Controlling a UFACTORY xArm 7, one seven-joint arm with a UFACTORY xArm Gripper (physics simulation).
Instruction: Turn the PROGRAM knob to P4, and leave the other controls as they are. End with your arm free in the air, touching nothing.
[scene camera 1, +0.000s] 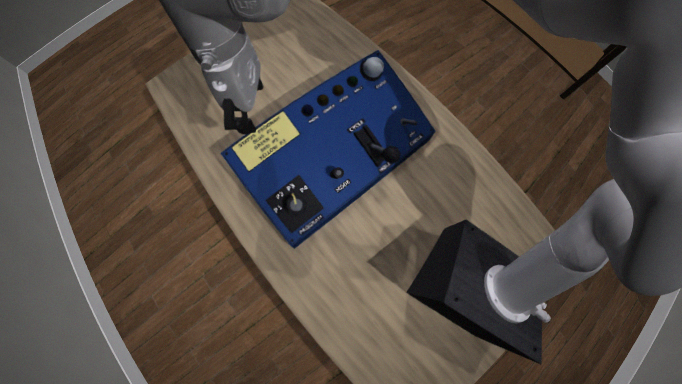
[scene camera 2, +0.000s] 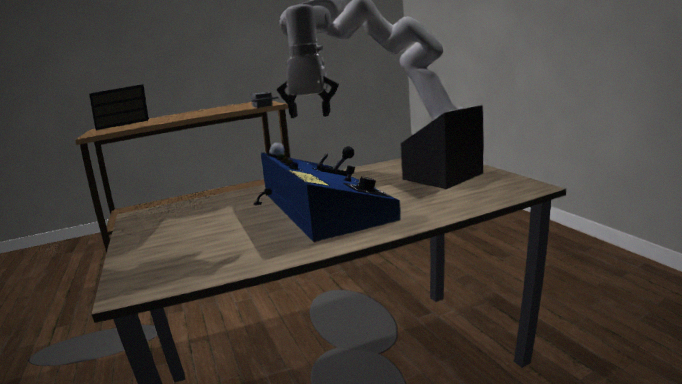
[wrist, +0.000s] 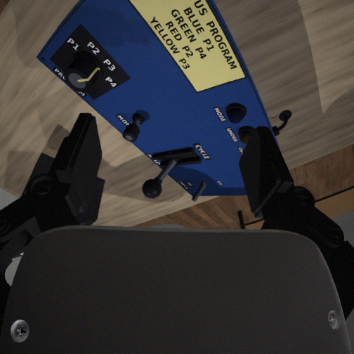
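My gripper (scene camera 1: 251, 109), (scene camera 2: 310, 116), (wrist: 174, 138) is visible. Visible likewise: a blue control panel (scene camera 1: 295, 150), (scene camera 2: 324, 203), (wrist: 182, 76).
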